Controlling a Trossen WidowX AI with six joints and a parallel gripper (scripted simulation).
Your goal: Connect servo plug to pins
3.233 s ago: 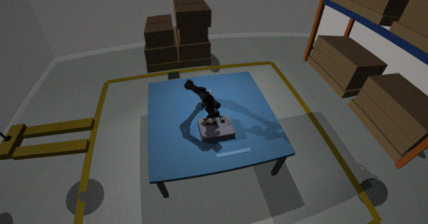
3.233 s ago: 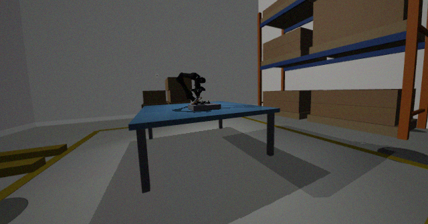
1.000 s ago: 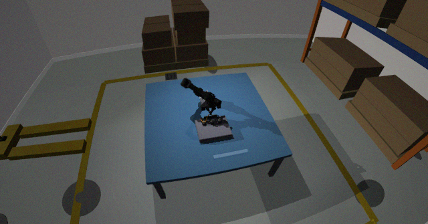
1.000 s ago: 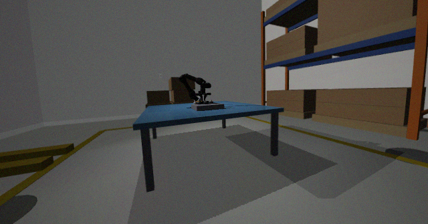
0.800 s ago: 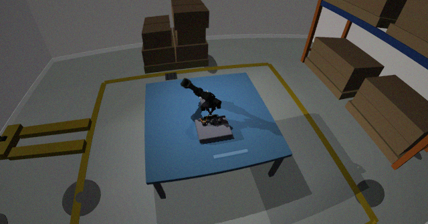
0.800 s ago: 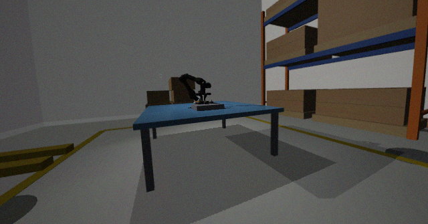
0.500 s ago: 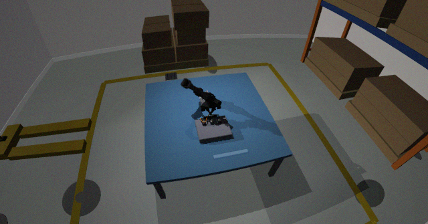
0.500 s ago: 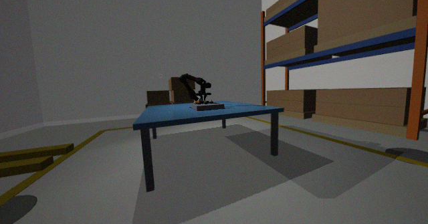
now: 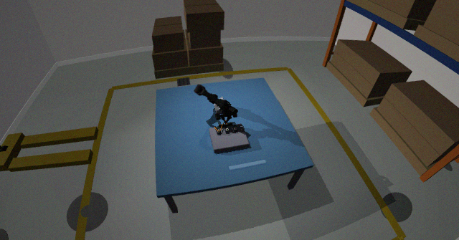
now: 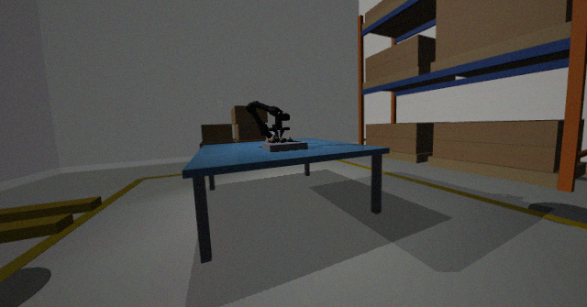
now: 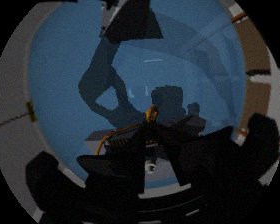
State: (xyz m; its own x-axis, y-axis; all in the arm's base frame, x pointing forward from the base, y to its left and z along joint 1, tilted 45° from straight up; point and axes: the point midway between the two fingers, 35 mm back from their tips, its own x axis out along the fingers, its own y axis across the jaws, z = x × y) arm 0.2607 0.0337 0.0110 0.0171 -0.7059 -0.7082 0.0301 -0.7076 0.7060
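Right now the servo is 8 cm ahead of my gripper tip, 1 cm to the right of it and 2 cm below it. The rest, counted from my gripper tip: grey printed holder: 19 cm ahead, 5 cm below.
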